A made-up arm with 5 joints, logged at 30 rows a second.
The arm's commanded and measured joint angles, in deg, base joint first. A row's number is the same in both.
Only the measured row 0 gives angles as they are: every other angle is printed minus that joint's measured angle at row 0.
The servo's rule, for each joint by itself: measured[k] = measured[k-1] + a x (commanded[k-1-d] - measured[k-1]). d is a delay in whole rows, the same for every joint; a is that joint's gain. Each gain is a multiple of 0.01, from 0.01 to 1. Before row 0 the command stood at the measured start. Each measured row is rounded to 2 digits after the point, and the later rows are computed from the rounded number. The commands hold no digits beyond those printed.
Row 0, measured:
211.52 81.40 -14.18 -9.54 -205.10
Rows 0 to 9, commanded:
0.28 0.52 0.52 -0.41 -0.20
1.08 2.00 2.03 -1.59 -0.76
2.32 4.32 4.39 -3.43 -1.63
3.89 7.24 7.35 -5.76 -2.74
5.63 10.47 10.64 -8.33 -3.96
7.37 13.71 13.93 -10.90 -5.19
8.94 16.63 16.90 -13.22 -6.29
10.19 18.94 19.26 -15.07 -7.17
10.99 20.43 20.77 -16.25 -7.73
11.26 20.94 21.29 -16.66 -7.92
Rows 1 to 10, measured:
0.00 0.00 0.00 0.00 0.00
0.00 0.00 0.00 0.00 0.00
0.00 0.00 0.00 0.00 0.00
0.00 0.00 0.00 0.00 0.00
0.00 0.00 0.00 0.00 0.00
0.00 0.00 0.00 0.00 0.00
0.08 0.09 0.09 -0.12 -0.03
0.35 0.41 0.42 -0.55 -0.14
0.88 1.07 1.09 -1.39 -0.36
1.69 2.12 2.15 -2.66 -0.72
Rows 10 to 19, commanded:
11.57 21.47 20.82 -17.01 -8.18
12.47 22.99 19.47 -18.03 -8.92
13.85 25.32 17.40 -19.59 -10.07
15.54 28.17 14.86 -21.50 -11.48
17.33 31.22 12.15 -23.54 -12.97
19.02 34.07 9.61 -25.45 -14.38
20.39 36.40 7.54 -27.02 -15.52
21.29 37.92 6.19 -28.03 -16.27
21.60 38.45 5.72 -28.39 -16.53
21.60 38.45 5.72 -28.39 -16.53
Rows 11 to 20, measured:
2.75 3.54 3.59 -4.30 -1.21
4.00 5.27 5.35 -6.21 -1.81
5.33 7.20 7.31 -8.24 -2.48
6.64 9.20 9.34 -10.22 -3.18
7.81 11.11 11.28 -11.97 -3.86
8.74 12.78 12.98 -13.33 -4.47
9.50 14.26 14.31 -14.40 -5.03
10.30 15.74 15.19 -15.45 -5.61
11.26 17.37 15.57 -16.65 -6.28
12.42 19.21 15.45 -18.06 -7.06

